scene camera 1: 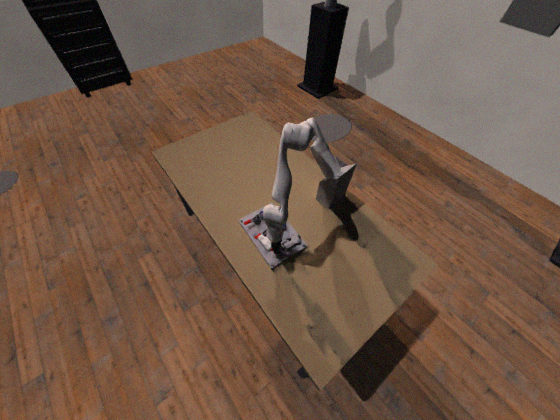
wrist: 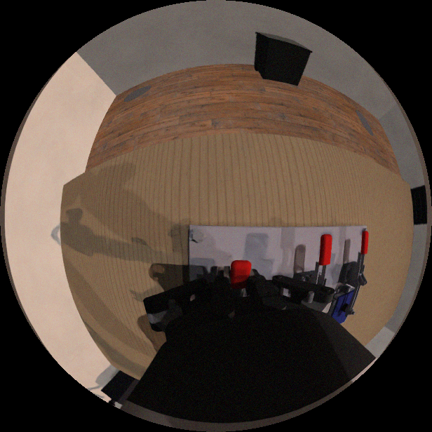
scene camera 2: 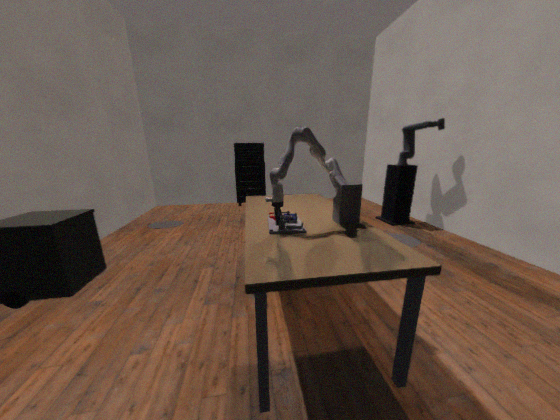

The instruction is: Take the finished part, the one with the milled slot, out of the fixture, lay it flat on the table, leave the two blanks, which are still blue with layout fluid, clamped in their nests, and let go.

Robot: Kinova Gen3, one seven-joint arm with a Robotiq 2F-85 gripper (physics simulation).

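Where they show: gripper, fingertip midpoint: [scene camera 1: 273, 251] [scene camera 2: 277, 224]; arm's base at its link origin: [scene camera 1: 333, 175] [scene camera 2: 343, 193].
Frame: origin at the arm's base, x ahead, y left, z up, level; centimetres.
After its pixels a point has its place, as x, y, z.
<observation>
The fixture plate [scene camera 1: 272, 260] @(53.6, 10.7, -18.7) [wrist: 220, 237] lies on the table and carries toggle clamps with red handles. My gripper [scene camera 1: 276, 248] @(50.3, 7.9, -16.7) [scene camera 2: 280, 227] @(50.3, 7.9, -16.7) [wrist: 236, 273] points down, low over the plate's near end. It is narrowly open, with no part held. A red clamp handle [wrist: 240, 270] shows between the fingers in the wrist view; contact cannot be told. A light grey shape [scene camera 1: 291, 243] @(40.1, 10.4, -17.1) [scene camera 2: 294, 225] @(39.5, 10.6, -17.2) beside the gripper may be the finished part; its slot is not discernible. A blue blank [scene camera 2: 289, 217] [wrist: 342, 306] sits in the fixture. The other blank cannot be made out separately.
Two more red handles [wrist: 325, 249] [wrist: 364, 242] stand upright farther along the plate. The tan table [scene camera 1: 215, 165] @(37.7, -68.1, -20.2) [scene camera 2: 310, 260] @(43.2, 52.0, -20.3) [wrist: 225, 175] extends around the fixture. The arm's grey base block [scene camera 1: 332, 192] @(5.7, 6.0, -5.2) [scene camera 2: 347, 205] @(0.3, 6.8, -6.9) stands at the table's other side.
</observation>
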